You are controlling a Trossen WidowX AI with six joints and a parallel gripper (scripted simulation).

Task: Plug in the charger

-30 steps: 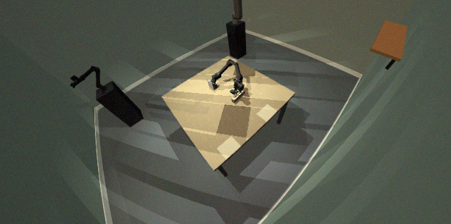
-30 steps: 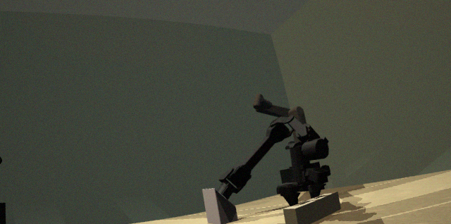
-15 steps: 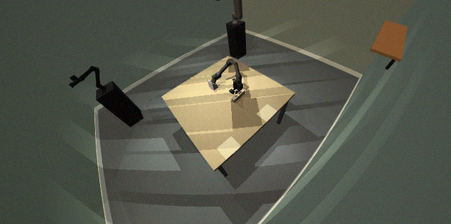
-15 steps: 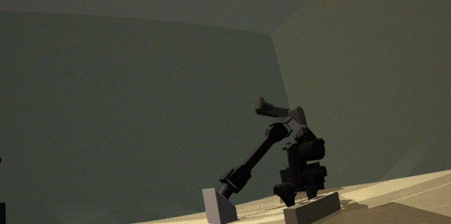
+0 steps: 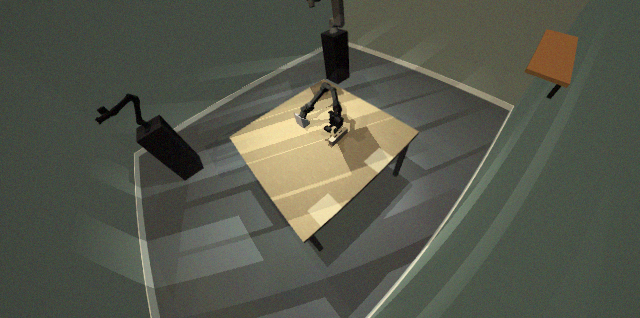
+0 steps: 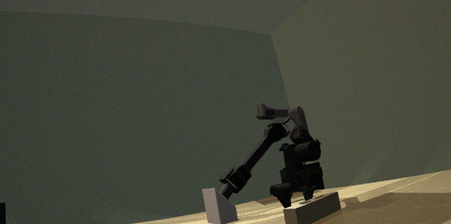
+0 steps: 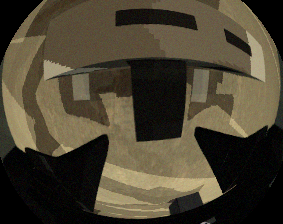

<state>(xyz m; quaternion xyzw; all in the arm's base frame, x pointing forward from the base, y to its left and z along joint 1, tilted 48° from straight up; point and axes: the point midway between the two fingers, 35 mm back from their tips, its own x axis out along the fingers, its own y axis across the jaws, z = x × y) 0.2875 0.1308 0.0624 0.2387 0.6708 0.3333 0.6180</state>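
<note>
The charger lies 6 cm ahead of my gripper tip, 1 cm to the left of it and 1 cm above it.
</note>
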